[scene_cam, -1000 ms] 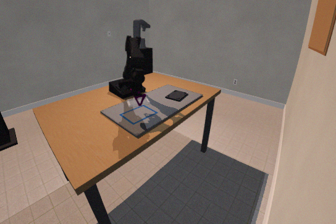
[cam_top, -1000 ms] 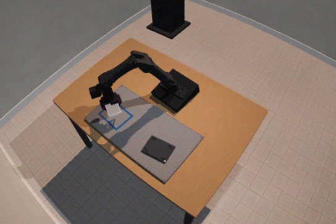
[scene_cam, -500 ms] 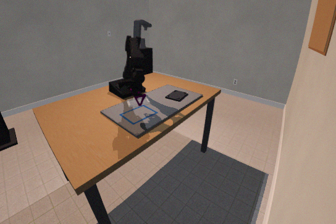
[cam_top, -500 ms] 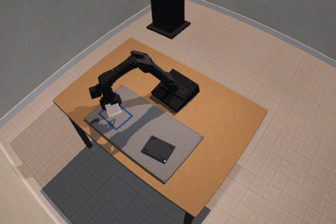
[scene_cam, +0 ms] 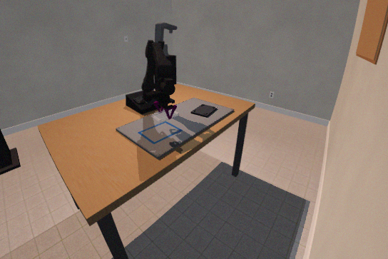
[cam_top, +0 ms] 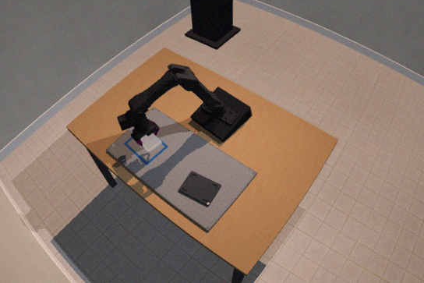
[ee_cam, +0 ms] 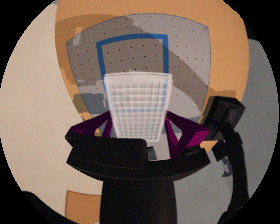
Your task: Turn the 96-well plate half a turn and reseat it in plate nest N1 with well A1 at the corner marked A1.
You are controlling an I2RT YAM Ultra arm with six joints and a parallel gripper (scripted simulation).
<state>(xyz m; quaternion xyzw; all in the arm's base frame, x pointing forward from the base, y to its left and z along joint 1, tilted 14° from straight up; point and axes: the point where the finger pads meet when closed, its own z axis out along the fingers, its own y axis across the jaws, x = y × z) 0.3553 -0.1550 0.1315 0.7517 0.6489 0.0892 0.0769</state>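
My hand is 34 cm to the right of the dark plate nest N1, 8 cm above it and 2 cm short of it. The rest, counted from my hand: white A1 label: 42 cm to the left, 7 cm below, 6 cm ahead; then white 96-well plate: right at my hand.
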